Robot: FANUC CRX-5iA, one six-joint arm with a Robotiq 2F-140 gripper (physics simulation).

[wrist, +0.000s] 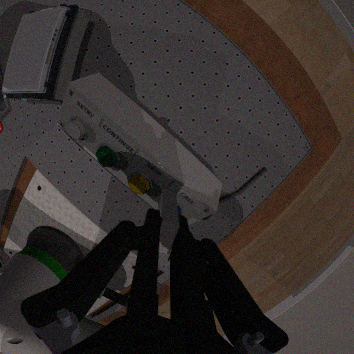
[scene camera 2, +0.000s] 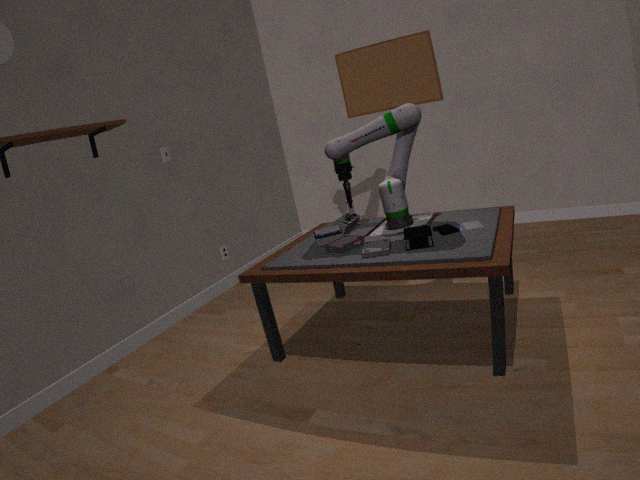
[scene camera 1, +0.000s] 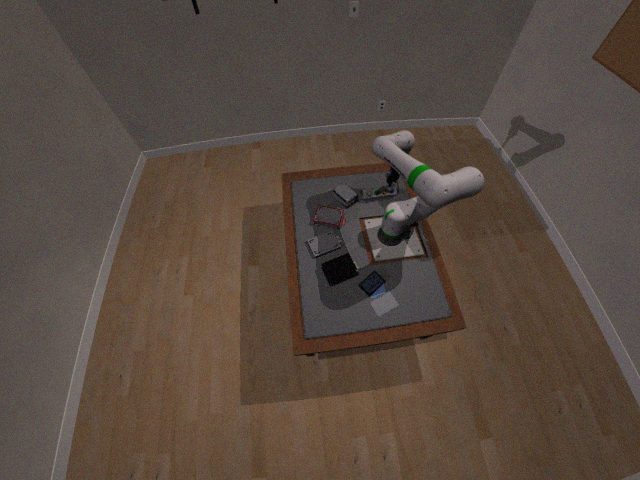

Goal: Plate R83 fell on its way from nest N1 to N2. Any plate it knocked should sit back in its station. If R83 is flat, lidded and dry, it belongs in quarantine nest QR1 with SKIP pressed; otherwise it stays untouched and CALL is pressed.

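Places are measured from the arm's base along level axes (x ahead, y left, z up), in metres.
Pixels of known places: gripper, fingertip midpoint: (wrist: 165, 202) (scene camera 2: 352, 213) (scene camera 1: 389, 189); arm's base at its link origin: (wrist: 55, 254) (scene camera 2: 400, 225) (scene camera 1: 389, 235).
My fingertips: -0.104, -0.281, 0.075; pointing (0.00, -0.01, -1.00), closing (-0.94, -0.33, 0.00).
Ahead of a thing's pixels: the offset from my fingertips to its middle, as dx, dy, dz. "pt": to the spot under its first point.
My gripper (scene camera 1: 391, 183) (scene camera 2: 351, 208) (wrist: 165, 202) is shut, with nothing gripped, its tips low at the CALL end of the pale button box @(+0.059, -0.023, -0.033) (scene camera 1: 368, 194) (wrist: 150, 131). In the wrist view the box has a whitish button @(+0.136, -0.010, -0.011) (wrist: 77, 128), a green button @(+0.087, -0.004, -0.011) (wrist: 106, 156), a yellow button @(+0.037, +0.002, -0.011) (wrist: 139, 183) and a blue button @(-0.013, +0.008, -0.011) (wrist: 179, 210), which is mostly hidden by the fingertips. Contact cannot be told. A pale plate @(+0.276, -0.063, -0.013) (scene camera 1: 345, 192) (scene camera 2: 328, 231) (wrist: 35, 50) sits on a dark nest beside the box. The red-edged nest @(pt +0.499, +0.036, -0.036) (scene camera 1: 315, 214) is farther along. Plate labels are unreadable, so I cannot identify R83.
A grey flat unit @(+0.503, +0.234, -0.061) (scene camera 1: 324, 243) (scene camera 2: 376, 248), a black unit @(+0.465, +0.420, -0.044) (scene camera 1: 339, 269) (scene camera 2: 417, 232), a dark tile @(+0.316, +0.536, -0.068) (scene camera 1: 372, 283) (scene camera 2: 447, 228) and a pale sheet @(+0.293, +0.663, -0.071) (scene camera 1: 384, 303) (scene camera 2: 471, 225) lie along the table. A cable @(pt -0.107, -0.069, -0.068) (wrist: 245, 185) leaves the box's CALL end.
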